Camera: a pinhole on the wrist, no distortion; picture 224 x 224 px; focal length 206.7 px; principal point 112.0 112.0 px. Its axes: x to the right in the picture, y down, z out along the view. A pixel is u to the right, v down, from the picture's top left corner.
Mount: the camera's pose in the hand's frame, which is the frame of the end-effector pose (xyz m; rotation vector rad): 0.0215 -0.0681 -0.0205 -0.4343 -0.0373 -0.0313
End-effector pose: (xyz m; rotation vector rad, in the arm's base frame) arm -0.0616 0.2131 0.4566 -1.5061 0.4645 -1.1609
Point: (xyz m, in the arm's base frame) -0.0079 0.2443 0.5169
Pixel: 123.7 67.8
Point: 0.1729 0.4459 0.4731
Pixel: 59.7 50.9
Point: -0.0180 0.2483 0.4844
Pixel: 73.8 128.6
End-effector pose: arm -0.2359 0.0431 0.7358 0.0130 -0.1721 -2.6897
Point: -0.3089 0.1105 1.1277
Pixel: 133.1 30.9
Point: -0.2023 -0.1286 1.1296
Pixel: 129.4 153.9
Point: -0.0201 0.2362 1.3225
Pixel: 20.4 37.0
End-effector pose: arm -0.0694 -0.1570 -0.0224 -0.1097 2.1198 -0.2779
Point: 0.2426 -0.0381 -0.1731
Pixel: 73.1 142.6
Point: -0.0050 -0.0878 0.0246
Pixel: outside the picture
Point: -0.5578 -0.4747 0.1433
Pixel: behind the camera
